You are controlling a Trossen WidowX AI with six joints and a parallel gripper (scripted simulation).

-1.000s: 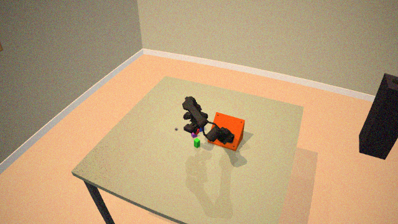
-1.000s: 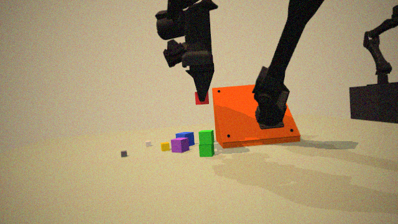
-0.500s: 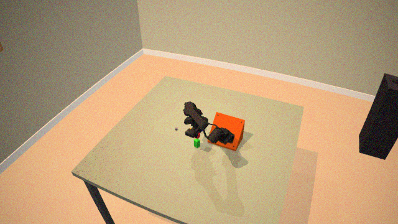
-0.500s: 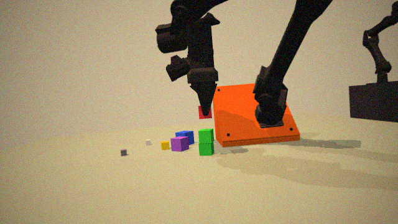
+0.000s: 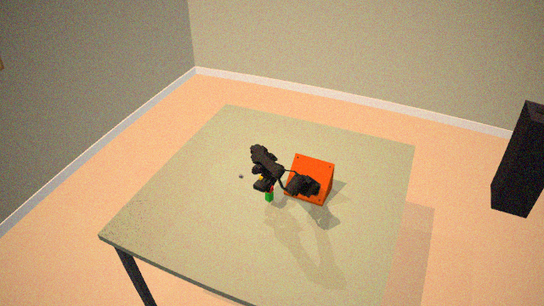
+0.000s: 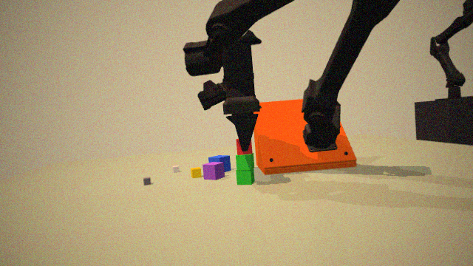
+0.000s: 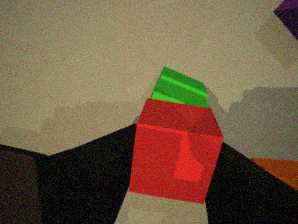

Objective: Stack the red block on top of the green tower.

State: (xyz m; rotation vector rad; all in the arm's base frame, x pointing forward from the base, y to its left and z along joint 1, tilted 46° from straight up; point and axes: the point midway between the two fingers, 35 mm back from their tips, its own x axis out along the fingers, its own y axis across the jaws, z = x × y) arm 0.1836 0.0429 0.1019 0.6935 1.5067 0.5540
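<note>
The red block lies 10 mm above my gripper tip. From my gripper tip the other things lie so: blue block (50 mm ahead, 160 mm to the right, 50 mm below); then yellow block (110 mm ahead, 120 mm to the right, 60 mm below); then purple block (60 mm ahead, 80 mm to the right, 50 mm below).
</note>
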